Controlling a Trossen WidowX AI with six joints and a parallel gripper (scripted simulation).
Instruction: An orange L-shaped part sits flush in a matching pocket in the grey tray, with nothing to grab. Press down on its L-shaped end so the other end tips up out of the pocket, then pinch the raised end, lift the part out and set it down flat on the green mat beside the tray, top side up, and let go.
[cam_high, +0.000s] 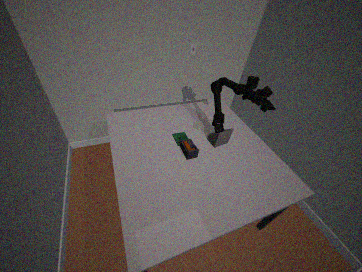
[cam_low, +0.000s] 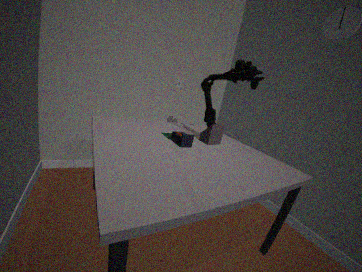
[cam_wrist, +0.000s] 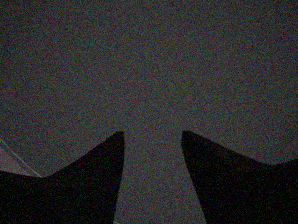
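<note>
Now: the orange L-shaped part 51 cm below my gripper tip, 33 cm ahead of it and 24 cm to the right of it. From my gripper tip the other things lie so: green mat 57 cm below, 40 cm to the right, 35 cm ahead.
</note>
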